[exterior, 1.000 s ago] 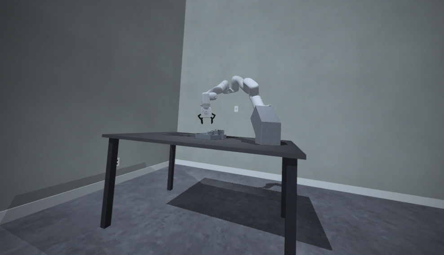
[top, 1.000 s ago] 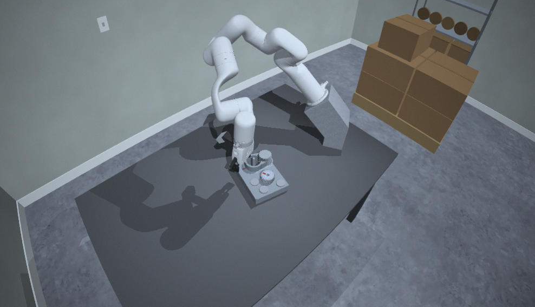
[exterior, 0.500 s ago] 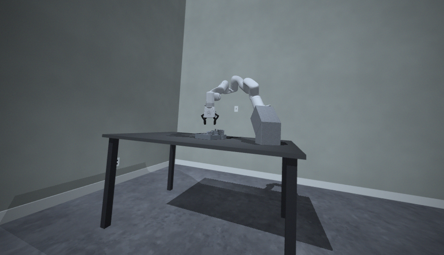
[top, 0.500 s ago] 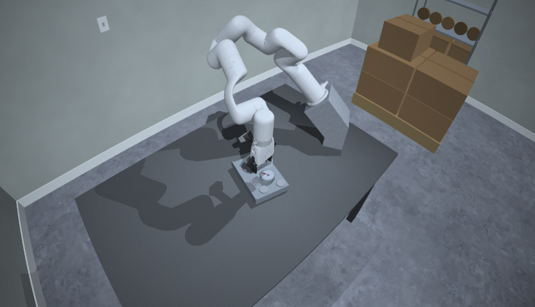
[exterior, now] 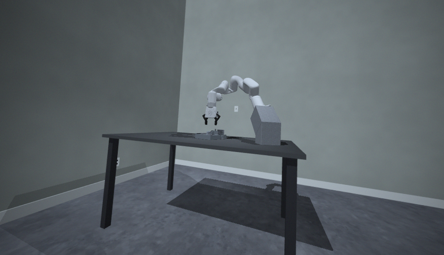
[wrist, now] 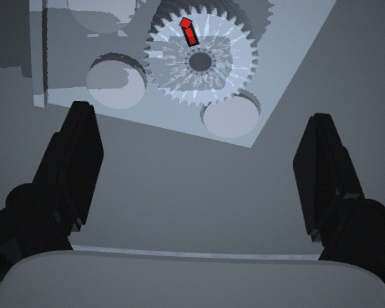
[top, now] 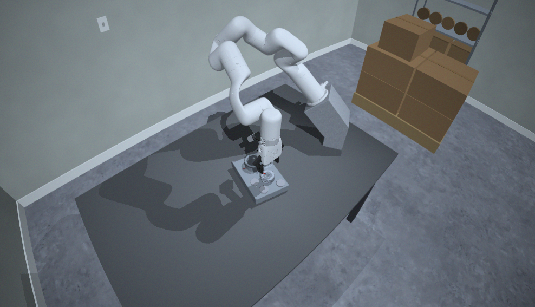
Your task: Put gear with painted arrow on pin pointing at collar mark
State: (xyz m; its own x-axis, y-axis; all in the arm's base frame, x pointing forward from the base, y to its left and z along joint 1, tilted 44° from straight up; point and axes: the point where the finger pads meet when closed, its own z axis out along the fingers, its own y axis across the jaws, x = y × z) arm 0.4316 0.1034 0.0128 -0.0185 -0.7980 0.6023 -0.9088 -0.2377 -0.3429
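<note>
The grey toothed gear is 8 cm below my hand.
</note>
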